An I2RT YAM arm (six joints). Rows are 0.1 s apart.
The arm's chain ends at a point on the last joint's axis. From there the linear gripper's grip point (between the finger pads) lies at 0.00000 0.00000 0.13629 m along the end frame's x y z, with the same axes.
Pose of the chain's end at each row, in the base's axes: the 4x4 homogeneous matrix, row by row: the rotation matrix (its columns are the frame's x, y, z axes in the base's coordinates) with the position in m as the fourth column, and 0 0 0 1 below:
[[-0.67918 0.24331 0.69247 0.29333], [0.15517 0.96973 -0.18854 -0.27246], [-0.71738 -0.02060 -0.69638 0.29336], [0 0 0 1]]
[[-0.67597 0.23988 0.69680 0.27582], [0.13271 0.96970 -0.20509 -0.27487], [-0.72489 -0.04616 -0.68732 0.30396], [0 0 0 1]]
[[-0.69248 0.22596 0.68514 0.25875], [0.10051 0.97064 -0.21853 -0.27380], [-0.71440 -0.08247 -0.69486 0.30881], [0 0 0 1]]
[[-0.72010 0.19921 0.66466 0.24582], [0.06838 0.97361 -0.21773 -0.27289], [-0.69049 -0.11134 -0.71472 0.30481], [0 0 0 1]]
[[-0.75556 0.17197 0.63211 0.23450], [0.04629 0.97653 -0.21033 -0.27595], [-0.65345 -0.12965 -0.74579 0.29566], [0 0 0 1]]
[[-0.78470 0.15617 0.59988 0.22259], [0.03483 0.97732 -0.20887 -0.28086], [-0.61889 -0.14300 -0.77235 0.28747], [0 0 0 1]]
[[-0.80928 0.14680 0.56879 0.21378], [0.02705 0.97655 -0.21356 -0.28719], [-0.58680 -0.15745 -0.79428 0.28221], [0 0 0 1]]
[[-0.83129 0.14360 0.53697 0.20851], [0.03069 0.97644 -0.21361 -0.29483], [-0.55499 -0.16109 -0.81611 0.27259], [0 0 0 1]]
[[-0.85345 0.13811 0.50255 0.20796], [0.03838 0.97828 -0.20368 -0.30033], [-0.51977 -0.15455 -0.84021 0.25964], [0 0 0 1]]
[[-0.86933 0.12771 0.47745 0.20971], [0.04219 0.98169 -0.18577 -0.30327], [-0.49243 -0.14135 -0.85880 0.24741], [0 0 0 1]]
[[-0.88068 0.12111 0.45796 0.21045], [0.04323 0.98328 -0.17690 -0.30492], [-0.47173 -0.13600 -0.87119 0.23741], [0 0 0 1]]
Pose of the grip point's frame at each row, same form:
[[-0.67918 0.24331 0.69247 0.38771], [0.15517 0.96973 -0.18854 -0.29816], [-0.71738 -0.02060 -0.69638 0.19845], [0 0 0 1]]
[[-0.67597 0.23988 0.69680 0.37079], [0.13271 0.96970 -0.20509 -0.30282], [-0.72489 -0.04616 -0.68732 0.21029], [0 0 0 1]]
[[-0.69248 0.22596 0.68514 0.35213], [0.10051 0.97064 -0.21853 -0.30358], [-0.71440 -0.08247 -0.69486 0.21411], [0 0 0 1]]
[[-0.72010 0.19921 0.66466 0.33641], [0.06838 0.97361 -0.21773 -0.30256], [-0.69049 -0.11134 -0.71472 0.20740], [0 0 0 1]]
[[-0.75556 0.17197 0.63211 0.32065], [0.04629 0.97653 -0.21033 -0.30462], [-0.65345 -0.12965 -0.74579 0.19402], [0 0 0 1]]
[[-0.78470 0.15617 0.59988 0.30435], [0.03483 0.97732 -0.20887 -0.30933], [-0.61889 -0.14300 -0.77235 0.18221], [0 0 0 1]]
[[-0.80928 0.14680 0.56879 0.29130], [0.02705 0.97655 -0.21356 -0.31630], [-0.58680 -0.15745 -0.79428 0.17396], [0 0 0 1]]
[[-0.83129 0.14360 0.53697 0.28169], [0.03069 0.97644 -0.21361 -0.32394], [-0.55499 -0.16109 -0.81611 0.16136], [0 0 0 1]]
[[-0.85345 0.13811 0.50255 0.27645], [0.03838 0.97828 -0.20368 -0.32809], [-0.51977 -0.15455 -0.84021 0.14513], [0 0 0 1]]
[[-0.86933 0.12771 0.47745 0.27478], [0.04219 0.98169 -0.18577 -0.32859], [-0.49243 -0.14135 -0.85880 0.13036], [0 0 0 1]]
[[-0.88068 0.12111 0.45796 0.27287], [0.04323 0.98328 -0.17690 -0.32903], [-0.47173 -0.13600 -0.87119 0.11868], [0 0 0 1]]

